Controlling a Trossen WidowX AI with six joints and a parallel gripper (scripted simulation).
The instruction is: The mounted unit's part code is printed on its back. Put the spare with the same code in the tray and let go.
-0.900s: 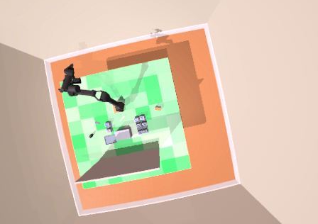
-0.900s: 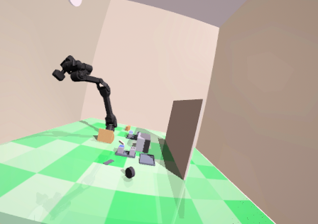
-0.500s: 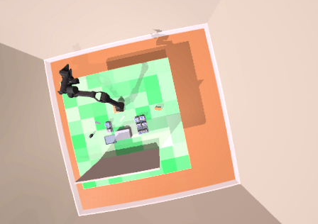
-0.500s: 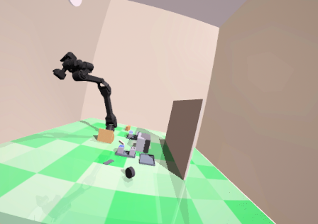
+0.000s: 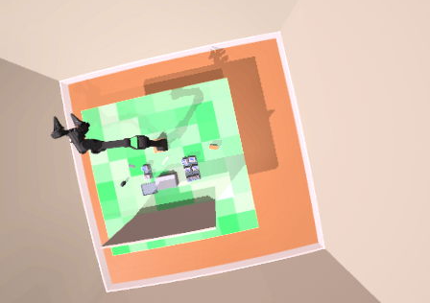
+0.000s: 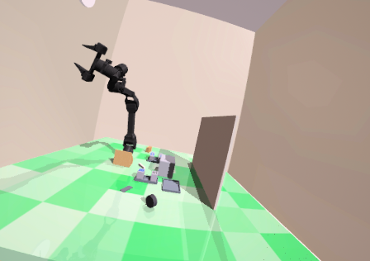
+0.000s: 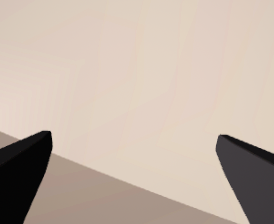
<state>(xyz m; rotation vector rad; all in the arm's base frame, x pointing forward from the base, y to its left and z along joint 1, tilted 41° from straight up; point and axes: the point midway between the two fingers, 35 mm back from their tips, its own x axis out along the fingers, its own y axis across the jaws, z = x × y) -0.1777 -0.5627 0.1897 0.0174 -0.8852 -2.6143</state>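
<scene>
Now: the cube 54 cm below my gripper tip, 49 cm to the left of it and 46 cm ahead of it. From my gripper tip the other things lie so: rack: 57 cm below, 42 cm ahead, 14 cm to the left; then flat dark piece: 58 cm below, 35 cm ahead, 1 cm to the left; then black round object: 55 cm below, 49 cm ahead, 8 cm to the right.
</scene>
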